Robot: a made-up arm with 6 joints.
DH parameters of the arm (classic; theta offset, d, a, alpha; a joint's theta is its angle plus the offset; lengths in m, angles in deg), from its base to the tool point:
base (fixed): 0 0 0 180
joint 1: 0 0.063 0.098 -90
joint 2: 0 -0.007 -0.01 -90
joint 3: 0 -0.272 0.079 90
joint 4: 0 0.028 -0.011 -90
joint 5: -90 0.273 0.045 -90
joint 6: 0 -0.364 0.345 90
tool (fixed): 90 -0.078 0 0
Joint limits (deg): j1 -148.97..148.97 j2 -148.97..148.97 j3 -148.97..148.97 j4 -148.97..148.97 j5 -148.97..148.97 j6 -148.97..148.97
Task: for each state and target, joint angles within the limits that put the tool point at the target. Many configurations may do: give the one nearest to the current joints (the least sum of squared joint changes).
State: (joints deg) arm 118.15 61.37 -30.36 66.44 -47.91 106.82
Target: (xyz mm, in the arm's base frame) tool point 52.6 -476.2 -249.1
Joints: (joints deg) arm 139.06 33.12 2.71 68.86 -65.68 120.08
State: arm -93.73 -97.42 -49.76 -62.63 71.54 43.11
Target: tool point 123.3 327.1 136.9
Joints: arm -111.40 -135.49 -42.65 -81.91 28.50 58.04
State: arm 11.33 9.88 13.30 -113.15 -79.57 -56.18
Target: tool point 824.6 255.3 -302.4
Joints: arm 13.31 3.23 11.45 -122.13 -82.28 -61.64
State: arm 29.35 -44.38 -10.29 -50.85 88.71 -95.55
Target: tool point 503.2 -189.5 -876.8
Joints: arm 13.34 -23.68 16.28 -89.43 116.20 -81.64
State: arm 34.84 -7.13 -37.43 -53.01 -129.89 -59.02
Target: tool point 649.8 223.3 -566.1
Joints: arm 6.90 -23.55 -11.30 -76.13 -143.82 -58.63
